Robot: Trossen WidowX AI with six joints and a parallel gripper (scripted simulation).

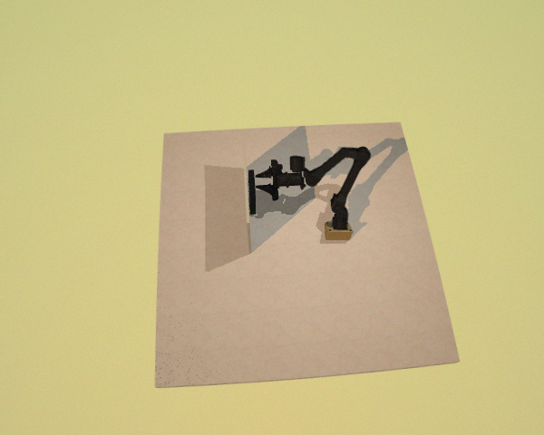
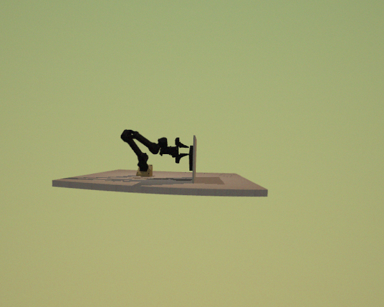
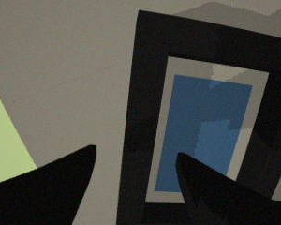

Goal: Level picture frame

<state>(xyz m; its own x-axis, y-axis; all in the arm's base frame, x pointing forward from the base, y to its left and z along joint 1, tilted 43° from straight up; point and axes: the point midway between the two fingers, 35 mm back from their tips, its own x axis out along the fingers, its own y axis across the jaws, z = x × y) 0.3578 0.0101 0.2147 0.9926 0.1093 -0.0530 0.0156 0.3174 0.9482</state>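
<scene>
My gripper tip is 5 cm above the picture frame, 2 cm to the right of it and 2 cm short of it. Also, from my gripper tip: wall panel (6 cm below, 3 cm ahead, 2 cm to the left).
</scene>
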